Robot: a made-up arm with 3 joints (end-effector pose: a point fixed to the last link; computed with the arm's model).
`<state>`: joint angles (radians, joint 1 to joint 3).
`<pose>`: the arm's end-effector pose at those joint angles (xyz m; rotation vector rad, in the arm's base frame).
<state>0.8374 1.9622 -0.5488</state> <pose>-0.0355 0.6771 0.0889 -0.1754 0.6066 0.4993</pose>
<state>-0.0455 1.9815 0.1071</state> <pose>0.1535 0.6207 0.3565 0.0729 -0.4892 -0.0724</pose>
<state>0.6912 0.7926 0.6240</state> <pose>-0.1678 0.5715 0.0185 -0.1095 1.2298 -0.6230</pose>
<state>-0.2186 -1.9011 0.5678</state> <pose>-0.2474 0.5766 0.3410 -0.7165 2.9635 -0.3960</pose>
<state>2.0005 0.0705 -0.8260</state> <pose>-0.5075 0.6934 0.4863 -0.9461 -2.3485 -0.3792</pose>
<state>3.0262 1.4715 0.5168</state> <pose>-0.5306 0.5813 0.5330 -0.6092 2.8771 -0.3894</pose>
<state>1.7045 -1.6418 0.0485</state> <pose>-0.2575 0.6263 0.5186 0.0472 -1.3810 -0.0160</pose>
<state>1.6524 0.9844 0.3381</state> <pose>-0.4736 0.5983 0.1353 -0.2070 2.1109 -0.3311</pose>
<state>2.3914 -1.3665 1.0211</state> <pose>-0.2384 0.5397 0.5603 0.8892 -1.1916 -0.5243</pose>
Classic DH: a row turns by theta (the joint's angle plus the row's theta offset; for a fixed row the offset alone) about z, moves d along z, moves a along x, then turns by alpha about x. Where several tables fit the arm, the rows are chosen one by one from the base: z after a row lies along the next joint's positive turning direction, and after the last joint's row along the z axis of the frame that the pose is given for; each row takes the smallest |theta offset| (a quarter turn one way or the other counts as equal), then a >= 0, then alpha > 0; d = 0 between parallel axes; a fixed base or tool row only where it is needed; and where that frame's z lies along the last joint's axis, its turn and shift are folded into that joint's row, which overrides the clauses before.
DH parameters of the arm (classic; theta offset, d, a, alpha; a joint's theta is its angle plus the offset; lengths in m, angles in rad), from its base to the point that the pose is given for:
base (fixed): 0 0.405 -0.183 -1.5708
joint 1: 0.8334 0 0.177 3.1416
joint 2: -0.1766 -0.6533 0.0752 1.254
joint 3: -1.1104 0.2497 0.0651 -2.506
tool (fixed): -1.0184 0.1329 0 0

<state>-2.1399 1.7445 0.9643</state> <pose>-0.2523 0.5437 0.7260 1.2028 -2.3989 0.1778</pose>
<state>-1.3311 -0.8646 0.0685</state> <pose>0.0505 0.6244 0.2779 0.0006 1.0825 -0.0683</pose>
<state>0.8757 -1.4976 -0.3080</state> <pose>-0.3293 0.6586 0.4163 -0.3592 -2.2232 -0.0578</pose>
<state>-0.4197 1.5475 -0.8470</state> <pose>0.1842 0.6944 0.3407 -0.5525 -0.1110 0.5825</pose>
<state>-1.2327 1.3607 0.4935</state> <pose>0.1052 0.5835 0.6493 0.4358 -1.1566 -0.2374</pose>
